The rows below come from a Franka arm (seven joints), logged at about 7 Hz.
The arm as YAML. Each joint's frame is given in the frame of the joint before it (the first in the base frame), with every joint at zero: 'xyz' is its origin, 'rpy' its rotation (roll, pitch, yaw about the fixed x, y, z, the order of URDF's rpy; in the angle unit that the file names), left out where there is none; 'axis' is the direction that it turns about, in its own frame. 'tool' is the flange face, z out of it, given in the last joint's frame.
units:
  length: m
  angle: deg
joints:
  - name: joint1
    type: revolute
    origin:
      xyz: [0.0, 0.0, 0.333]
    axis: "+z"
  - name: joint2
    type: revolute
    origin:
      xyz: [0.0, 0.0, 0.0]
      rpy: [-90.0, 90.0, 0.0]
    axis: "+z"
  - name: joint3
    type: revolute
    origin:
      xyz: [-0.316, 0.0, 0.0]
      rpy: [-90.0, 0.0, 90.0]
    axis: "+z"
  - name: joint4
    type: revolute
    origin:
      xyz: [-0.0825, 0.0, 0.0]
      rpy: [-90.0, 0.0, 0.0]
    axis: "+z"
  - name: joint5
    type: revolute
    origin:
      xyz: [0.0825, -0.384, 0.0]
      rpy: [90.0, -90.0, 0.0]
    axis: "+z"
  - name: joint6
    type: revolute
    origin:
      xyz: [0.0, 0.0, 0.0]
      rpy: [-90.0, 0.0, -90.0]
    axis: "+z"
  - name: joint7
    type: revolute
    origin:
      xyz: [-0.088, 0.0, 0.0]
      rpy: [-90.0, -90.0, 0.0]
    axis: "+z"
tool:
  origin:
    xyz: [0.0, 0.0, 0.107]
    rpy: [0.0, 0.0, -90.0]
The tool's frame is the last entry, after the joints.
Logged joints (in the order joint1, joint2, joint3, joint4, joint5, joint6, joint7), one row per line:
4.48 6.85 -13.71 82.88 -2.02 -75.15 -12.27
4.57 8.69 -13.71 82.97 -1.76 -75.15 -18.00
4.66 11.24 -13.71 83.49 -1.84 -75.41 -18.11
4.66 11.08 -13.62 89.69 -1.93 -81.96 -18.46
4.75 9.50 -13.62 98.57 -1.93 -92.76 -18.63
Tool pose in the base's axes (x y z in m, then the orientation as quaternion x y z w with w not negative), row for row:
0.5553 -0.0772 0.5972 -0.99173 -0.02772 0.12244 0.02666
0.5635 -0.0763 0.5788 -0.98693 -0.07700 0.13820 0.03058
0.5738 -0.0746 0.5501 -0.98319 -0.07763 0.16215 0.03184
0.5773 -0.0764 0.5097 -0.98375 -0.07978 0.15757 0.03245
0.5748 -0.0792 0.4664 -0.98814 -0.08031 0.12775 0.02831
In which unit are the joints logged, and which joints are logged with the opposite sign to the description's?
The joints are logged in degrees. Opposite sign: joint4, joint5, joint6.
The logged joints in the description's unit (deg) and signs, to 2 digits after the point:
4.48 6.85 -13.71 -82.88 2.02 75.15 -12.27
4.57 8.69 -13.71 -82.97 1.76 75.15 -18.00
4.66 11.24 -13.71 -83.49 1.84 75.41 -18.11
4.66 11.08 -13.62 -89.69 1.93 81.96 -18.46
4.75 9.50 -13.62 -98.57 1.93 92.76 -18.63

